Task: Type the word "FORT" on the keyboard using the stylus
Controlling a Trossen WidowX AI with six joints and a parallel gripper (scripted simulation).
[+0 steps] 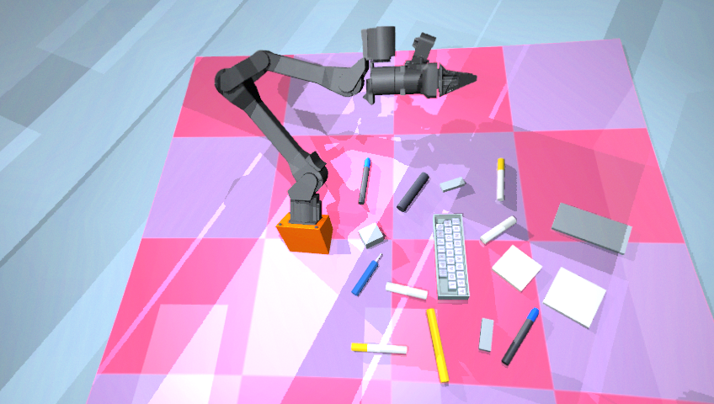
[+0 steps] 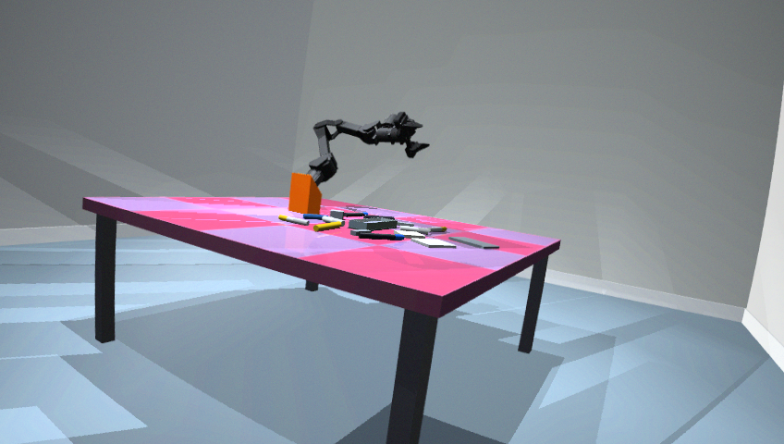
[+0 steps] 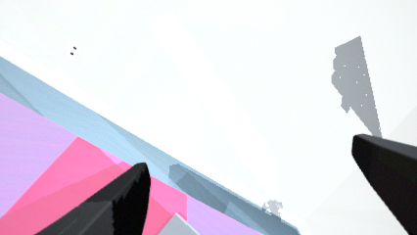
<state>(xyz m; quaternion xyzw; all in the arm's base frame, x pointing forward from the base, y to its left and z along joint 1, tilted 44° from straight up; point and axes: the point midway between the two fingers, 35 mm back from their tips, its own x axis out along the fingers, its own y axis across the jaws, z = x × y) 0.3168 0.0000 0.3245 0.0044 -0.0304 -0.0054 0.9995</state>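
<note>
Right now my gripper tip is 33 cm above the blue stylus, 29 cm to the left of it and 19 cm past it. From my gripper tip the other things lie so: yellow stick 45 cm to the right, 33 cm below, 4 cm behind; then grey block 34 cm below, 31 cm ahead, 14 cm to the right.
</note>
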